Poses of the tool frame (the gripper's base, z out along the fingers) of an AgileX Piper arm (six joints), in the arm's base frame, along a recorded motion.
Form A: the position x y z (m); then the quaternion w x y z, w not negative.
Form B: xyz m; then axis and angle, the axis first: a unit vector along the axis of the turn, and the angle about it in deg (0 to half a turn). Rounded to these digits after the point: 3 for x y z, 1 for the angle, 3 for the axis.
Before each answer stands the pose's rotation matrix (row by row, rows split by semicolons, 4 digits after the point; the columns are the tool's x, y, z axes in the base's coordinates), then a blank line. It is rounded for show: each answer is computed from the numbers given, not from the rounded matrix.
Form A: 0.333 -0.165 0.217 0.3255 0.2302 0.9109 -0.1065
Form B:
-0.6821 0.4887 0.5440; 0.3500 0.8713 -0.3439; -0.6420 -0.0442 -0.7654

0.333 -0.165 0.217 0.243 0.963 -0.113 142.0
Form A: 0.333 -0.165 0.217 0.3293 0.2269 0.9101 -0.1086
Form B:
-0.6802 0.4845 0.5501; 0.3415 0.8734 -0.3471; -0.6487 -0.0482 -0.7595

0.333 -0.165 0.217 0.240 0.964 -0.115 141.5
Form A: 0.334 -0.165 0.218 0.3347 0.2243 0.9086 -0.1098
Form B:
-0.6753 0.4811 0.5590; 0.3341 0.8753 -0.3497; -0.6575 -0.0494 -0.7518

0.334 -0.165 0.218 0.238 0.964 -0.117 140.9
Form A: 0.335 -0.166 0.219 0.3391 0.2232 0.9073 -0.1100
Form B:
-0.6704 0.4796 0.5662; 0.3304 0.8762 -0.3509; -0.6644 -0.0482 -0.7458

0.335 -0.166 0.219 0.237 0.964 -0.117 140.4
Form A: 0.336 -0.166 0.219 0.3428 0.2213 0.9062 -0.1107
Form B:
-0.6670 0.4770 0.5723; 0.3252 0.8775 -0.3524; -0.6703 -0.0489 -0.7405

0.336 -0.166 0.219 0.236 0.965 -0.118 139.9
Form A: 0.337 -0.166 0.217 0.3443 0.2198 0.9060 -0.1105
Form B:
-0.6663 0.4744 0.5754; 0.3222 0.8789 -0.3516; -0.6725 -0.0489 -0.7385

0.337 -0.166 0.217 0.234 0.965 -0.118 139.7
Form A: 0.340 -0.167 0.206 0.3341 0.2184 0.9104 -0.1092
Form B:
-0.6814 0.4706 0.5606; 0.3247 0.8808 -0.3447; -0.6560 -0.0529 -0.7529

0.340 -0.167 0.206 0.232 0.966 -0.116 141.0
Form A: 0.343 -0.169 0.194 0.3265 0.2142 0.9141 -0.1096
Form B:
-0.6951 0.4631 0.5499; 0.3200 0.8842 -0.3402; -0.6438 -0.0605 -0.7628

0.343 -0.169 0.194 0.227 0.967 -0.116 141.9
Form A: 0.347 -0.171 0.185 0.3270 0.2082 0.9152 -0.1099
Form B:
-0.6994 0.4530 0.5528; 0.3092 0.8891 -0.3373; -0.6443 -0.0650 -0.7620

0.347 -0.171 0.185 0.220 0.968 -0.116 141.8
